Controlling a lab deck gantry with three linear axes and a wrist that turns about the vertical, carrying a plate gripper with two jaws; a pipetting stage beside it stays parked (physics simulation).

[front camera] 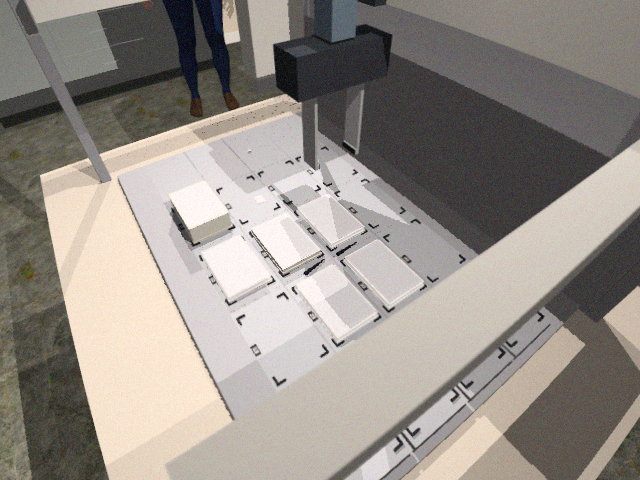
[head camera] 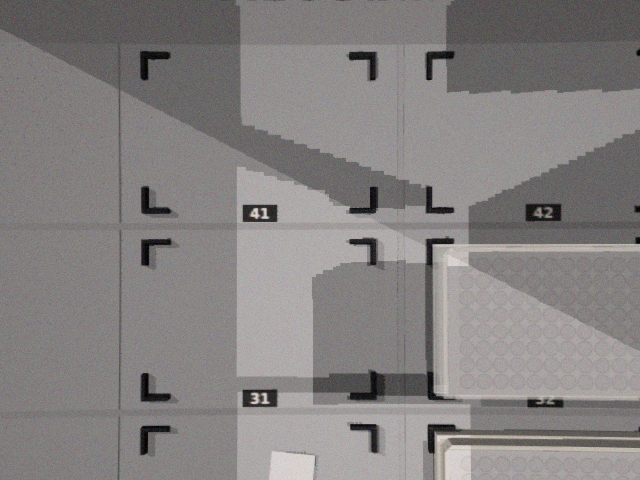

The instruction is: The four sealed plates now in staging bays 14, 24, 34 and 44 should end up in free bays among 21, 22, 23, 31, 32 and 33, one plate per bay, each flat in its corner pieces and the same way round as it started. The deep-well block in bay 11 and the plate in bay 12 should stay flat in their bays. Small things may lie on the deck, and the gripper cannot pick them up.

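Seen in the pictures: gripper, fingertip midpoint: [front camera: 331,156]; robot's base at its link origin: [front camera: 173,209].
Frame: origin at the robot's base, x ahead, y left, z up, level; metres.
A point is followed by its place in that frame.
Note:
My gripper [front camera: 332,159] @(z 0.160, x 0.228, y 0.257 m) is open, with nothing between its jaws, raised above the far part of the deck. In the front view one sealed plate [front camera: 285,242] @(z 0.015, x 0.237, y 0.146 m) [head camera: 547,466] @(z 0.014, x 0.221, y 0.181 m) lies in bay 22 and another [front camera: 333,219] @(z 0.014, x 0.238, y 0.259 m) [head camera: 537,330] @(z 0.014, x 0.217, y 0.253 m) in bay 32. A third plate [front camera: 336,304] @(z 0.014, x 0.403, y 0.144 m) lies in bay 23 and a fourth [front camera: 383,271] @(z 0.015, x 0.396, y 0.253 m) in bay 33. These look flat; fine seating is too small to tell. The deep-well block [front camera: 199,206] @(z 0.042, x 0.077, y 0.042 m) stands in bay 11 and a plate [front camera: 236,266] @(z 0.014, x 0.236, y 0.043 m) lies flat in bay 12. The gripper does not show in the head view.
Two dark pens [front camera: 314,267] @(z 0.004, x 0.312, y 0.162 m) [front camera: 346,249] @(z 0.004, x 0.310, y 0.237 m) lie in the gaps between the plates. A small white square [front camera: 259,198] @(z 0.001, x 0.081, y 0.172 m) [head camera: 292,466] @(z 0.001, x 0.083, y 0.173 m) lies in bay 21. A tiny white bit [front camera: 249,151] @(z 0.002, x -0.097, y 0.237 m) lies farther back. A wide beam [front camera: 413,320] @(z 0.400, x 0.612, y 0.009 m) crosses the front view and hides much of the staging column.

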